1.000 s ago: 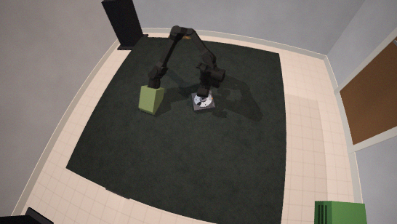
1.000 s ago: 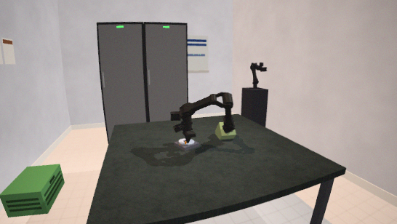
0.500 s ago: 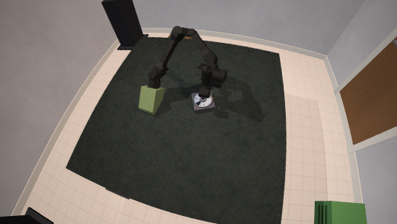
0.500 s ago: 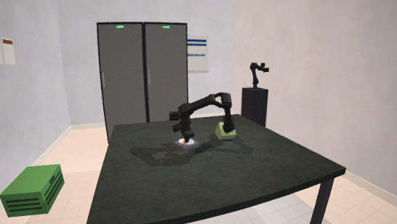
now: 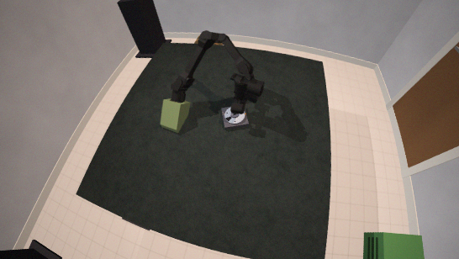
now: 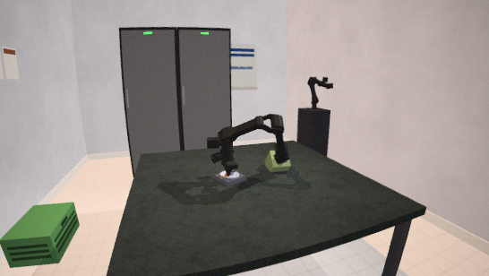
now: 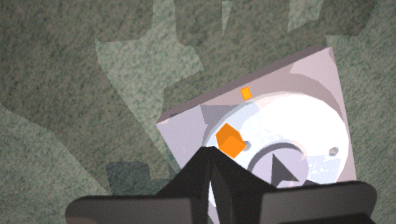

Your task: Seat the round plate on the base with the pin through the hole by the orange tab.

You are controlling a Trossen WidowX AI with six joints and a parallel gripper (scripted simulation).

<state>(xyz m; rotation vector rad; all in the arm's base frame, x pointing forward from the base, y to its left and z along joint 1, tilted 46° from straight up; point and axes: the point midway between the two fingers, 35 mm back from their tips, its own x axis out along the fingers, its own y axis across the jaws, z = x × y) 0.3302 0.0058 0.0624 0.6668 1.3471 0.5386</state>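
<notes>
Right now the orange bit is 5 cm below my hand, 3 cm to the right of it and 3 cm ahead of it. Also, from my hand: raised hub (5 cm to the right, 4 cm below, 2 cm behind); plate (5 cm to the right, 4 cm below, 2 cm behind); grey square base (7 cm below, 5 cm to the right, 2 cm behind).
</notes>
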